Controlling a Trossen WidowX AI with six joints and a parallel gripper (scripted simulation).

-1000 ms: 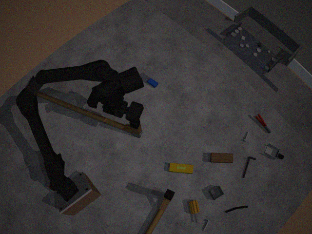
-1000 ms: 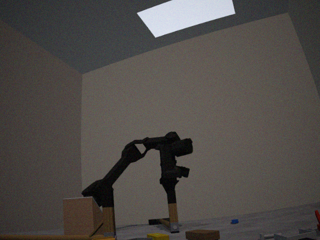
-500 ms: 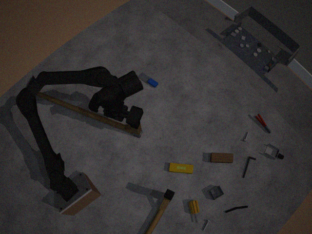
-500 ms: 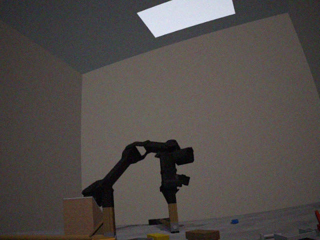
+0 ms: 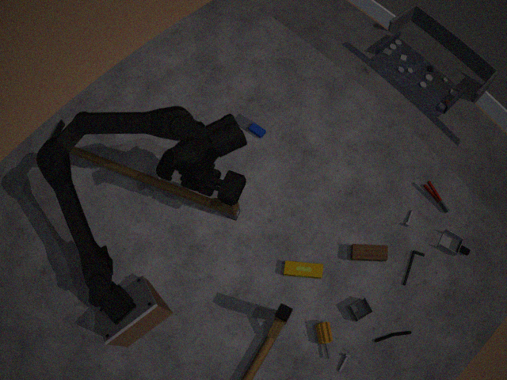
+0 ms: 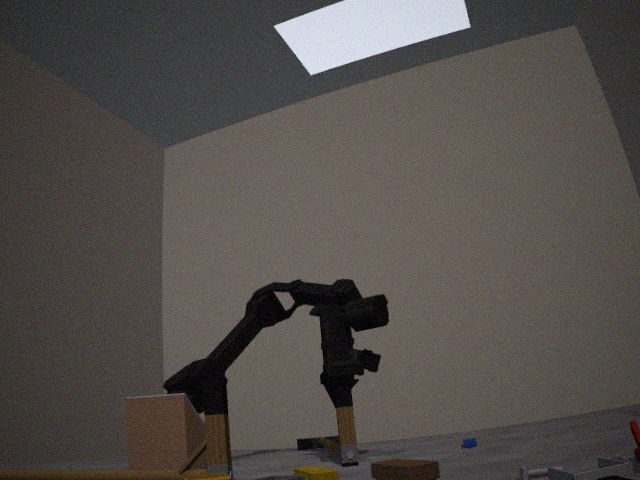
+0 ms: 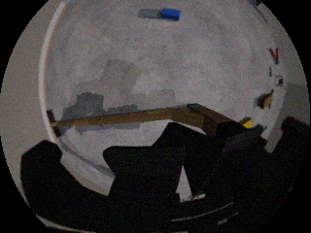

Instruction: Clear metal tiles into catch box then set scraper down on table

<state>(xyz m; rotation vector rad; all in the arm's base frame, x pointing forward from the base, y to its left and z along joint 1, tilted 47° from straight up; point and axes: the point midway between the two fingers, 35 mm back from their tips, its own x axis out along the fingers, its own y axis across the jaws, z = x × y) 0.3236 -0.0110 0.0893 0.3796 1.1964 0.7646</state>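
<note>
Right now my gripper tip is 8 cm past the long scraper, 20 cm to the right of it and 2 cm above it. Round my gripper tip: grey box 3 cm ahead, 44 cm to the right, 7 cm below; yellow-handled tool 7 cm behind, 42 cm to the right, 6 cm below; yellow block 1 cm ahead, 28 cm to the right, 6 cm below.
</note>
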